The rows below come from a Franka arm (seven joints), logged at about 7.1 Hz.
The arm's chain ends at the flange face. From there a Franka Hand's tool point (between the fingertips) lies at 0.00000 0.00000 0.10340 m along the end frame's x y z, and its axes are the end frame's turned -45 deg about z.
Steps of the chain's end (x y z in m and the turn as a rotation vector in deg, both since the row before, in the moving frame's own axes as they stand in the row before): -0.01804 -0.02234 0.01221 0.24 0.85 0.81; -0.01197 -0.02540 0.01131 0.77 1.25 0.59; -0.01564 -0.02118 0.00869 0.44 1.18 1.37; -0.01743 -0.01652 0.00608 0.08 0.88 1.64; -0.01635 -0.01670 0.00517 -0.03 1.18 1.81
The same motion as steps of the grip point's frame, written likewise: 0.00443 -0.02776 0.01220 -0.43 0.77 0.81; 0.01207 -0.02580 0.01128 -0.34 1.43 0.59; 0.00597 -0.02507 0.00867 -0.52 1.15 1.37; 0.00057 -0.02297 0.00607 -0.57 0.68 1.64; 0.00169 -0.02180 0.00515 -0.86 0.81 1.81
